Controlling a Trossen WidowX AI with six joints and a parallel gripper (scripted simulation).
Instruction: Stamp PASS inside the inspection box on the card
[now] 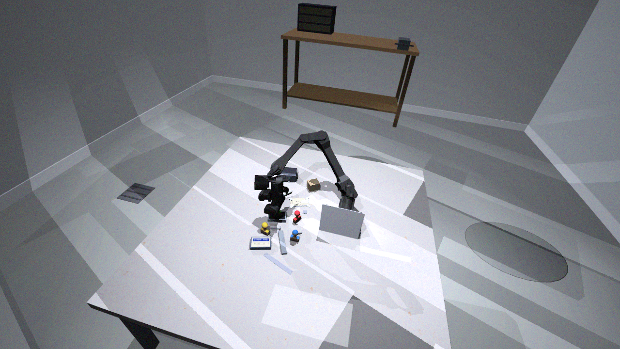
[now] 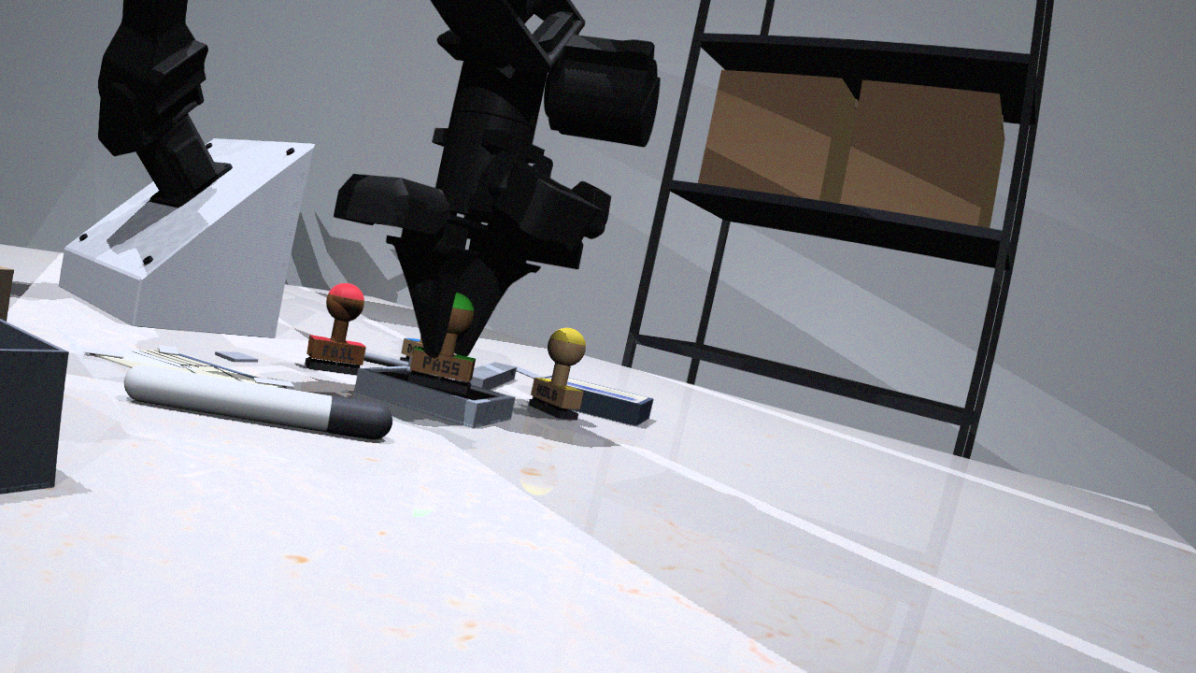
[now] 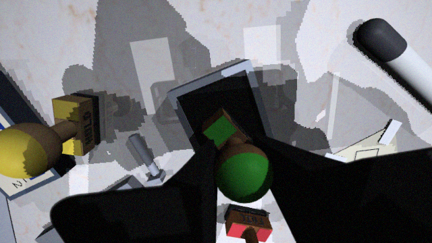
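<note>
Now: gripper tip right at the green stamp. The rest, counted from my gripper tip: yellow stamp: 20 mm ahead, 110 mm to the left, 20 mm below; red stamp: 100 mm behind, 10 mm to the right, 20 mm below; ink pad: 30 mm below.
</note>
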